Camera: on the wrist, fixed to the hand. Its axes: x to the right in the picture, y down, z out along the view.
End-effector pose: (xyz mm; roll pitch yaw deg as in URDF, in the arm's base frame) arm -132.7 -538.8 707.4 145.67 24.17 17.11
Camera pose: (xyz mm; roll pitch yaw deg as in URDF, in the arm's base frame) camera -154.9 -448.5 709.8 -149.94 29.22 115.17
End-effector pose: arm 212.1 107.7 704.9 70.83 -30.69 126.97
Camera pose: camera 160.1 129.3 630.8 74.61 51.59 103.01
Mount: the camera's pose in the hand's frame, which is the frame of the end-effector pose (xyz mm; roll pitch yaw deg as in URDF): 3.9 -74.2 -56.0 5.53 4.48 -84.92
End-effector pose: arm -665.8 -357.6 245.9 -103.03 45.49 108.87
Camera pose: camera -650.5 -285.5 302.6 -92.55 -38.87 119.81
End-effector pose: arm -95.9 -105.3 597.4 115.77 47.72 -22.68
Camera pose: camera -90.6 -17.9 565.9 -111.18 40.10 116.30
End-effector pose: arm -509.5 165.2 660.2 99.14 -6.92 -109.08
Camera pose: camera -449.9 132.3 596.8 143.89 71.86 -60.09
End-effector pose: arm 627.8 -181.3 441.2 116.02 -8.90 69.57
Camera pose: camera 553.8 -142.7 400.2 160.57 56.52 136.07
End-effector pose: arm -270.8 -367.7 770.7 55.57 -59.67 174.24
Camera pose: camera -352.9 -363.7 727.2 79.46 21.08 142.05
